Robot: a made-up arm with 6 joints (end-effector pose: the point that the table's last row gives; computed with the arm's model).
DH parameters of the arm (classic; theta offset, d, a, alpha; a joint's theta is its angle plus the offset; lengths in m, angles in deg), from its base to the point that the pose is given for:
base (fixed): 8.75 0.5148 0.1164 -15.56
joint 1: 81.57 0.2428 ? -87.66
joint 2: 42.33 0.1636 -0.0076 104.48
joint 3: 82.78 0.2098 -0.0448 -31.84
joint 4: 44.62 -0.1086 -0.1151 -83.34
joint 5: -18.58 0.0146 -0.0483 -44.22
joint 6: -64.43 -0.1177 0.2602 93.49
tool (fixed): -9.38 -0.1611 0 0
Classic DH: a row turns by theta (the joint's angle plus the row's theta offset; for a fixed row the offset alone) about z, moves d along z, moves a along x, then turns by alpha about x.
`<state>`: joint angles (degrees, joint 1 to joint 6).
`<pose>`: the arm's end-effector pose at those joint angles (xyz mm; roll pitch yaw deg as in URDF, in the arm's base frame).
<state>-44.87 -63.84 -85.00 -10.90 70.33 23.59</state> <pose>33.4 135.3 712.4 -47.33 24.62 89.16</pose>
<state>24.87 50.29 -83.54 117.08 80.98 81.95</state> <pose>52.1 -213.4 706.8 -21.71 -32.44 -64.35</pose>
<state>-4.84 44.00 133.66 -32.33 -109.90 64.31</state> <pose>-185.3 448.3 611.9 -152.90 45.18 94.14</pose>
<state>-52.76 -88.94 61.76 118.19 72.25 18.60</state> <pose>66.3 254.7 837.8 32.17 -29.90 17.29</pose>
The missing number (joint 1, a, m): -0.0798
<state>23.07 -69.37 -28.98 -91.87 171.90 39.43</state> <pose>214.2 -132.1 545.8 60.74 75.50 -146.06</pose>
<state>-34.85 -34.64 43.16 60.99 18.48 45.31</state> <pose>-92.3 28.9 811.2 -41.47 2.81 -75.43</pose>
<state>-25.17 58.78 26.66 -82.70 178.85 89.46</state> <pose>288.1 -104.2 591.7 58.30 -6.14 -57.13</pose>
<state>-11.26 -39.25 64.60 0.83 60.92 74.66</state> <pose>-308.3 204.3 813.0 -90.74 31.24 -138.51</pose>
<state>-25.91 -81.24 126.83 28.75 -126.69 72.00</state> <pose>-304.7 -210.8 1019.4 81.82 -46.73 -134.45</pose>
